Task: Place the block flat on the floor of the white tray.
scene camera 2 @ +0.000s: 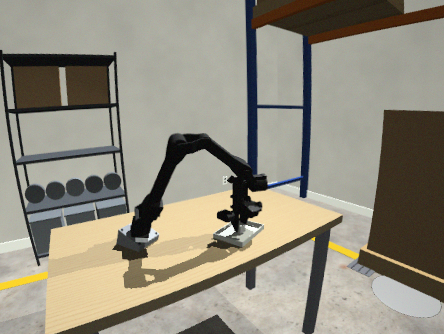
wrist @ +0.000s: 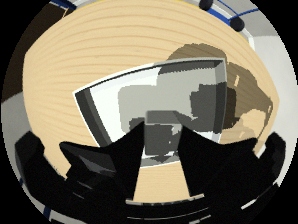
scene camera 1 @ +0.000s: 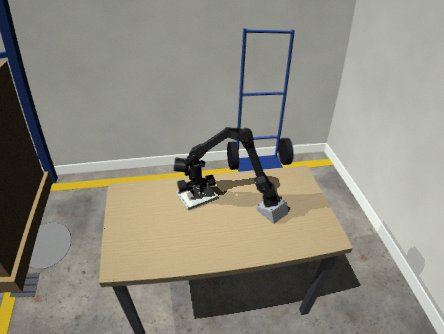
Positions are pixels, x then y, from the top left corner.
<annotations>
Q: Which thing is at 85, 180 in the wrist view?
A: The gripper.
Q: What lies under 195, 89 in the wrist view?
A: A white tray.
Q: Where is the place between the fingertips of the gripper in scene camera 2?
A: At 239, 230
</annotations>
